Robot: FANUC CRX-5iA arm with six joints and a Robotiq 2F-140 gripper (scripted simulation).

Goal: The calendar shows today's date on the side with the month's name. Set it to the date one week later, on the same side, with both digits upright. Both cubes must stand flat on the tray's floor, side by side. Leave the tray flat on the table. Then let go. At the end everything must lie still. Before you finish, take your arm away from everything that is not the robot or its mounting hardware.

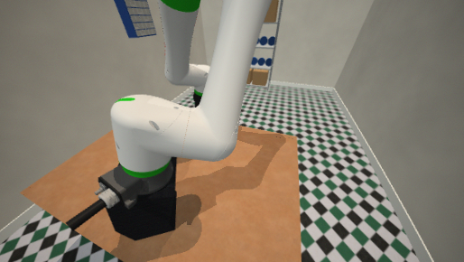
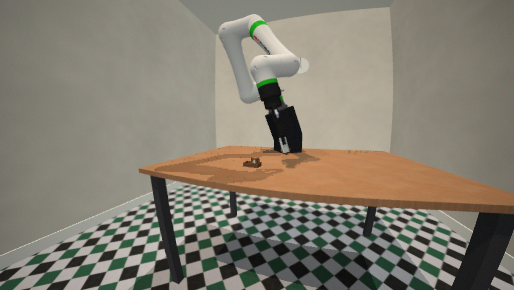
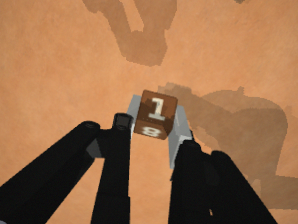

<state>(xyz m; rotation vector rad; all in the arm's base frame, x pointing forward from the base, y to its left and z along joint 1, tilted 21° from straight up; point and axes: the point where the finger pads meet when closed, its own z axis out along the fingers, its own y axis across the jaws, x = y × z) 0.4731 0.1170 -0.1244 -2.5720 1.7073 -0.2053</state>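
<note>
The brown cube is 30 mm below my hand and 10 mm to the left of it. The rest, counted from my hand: brown calendar tray: 150 mm to the right, 100 mm below, 10 mm ahead.
</note>
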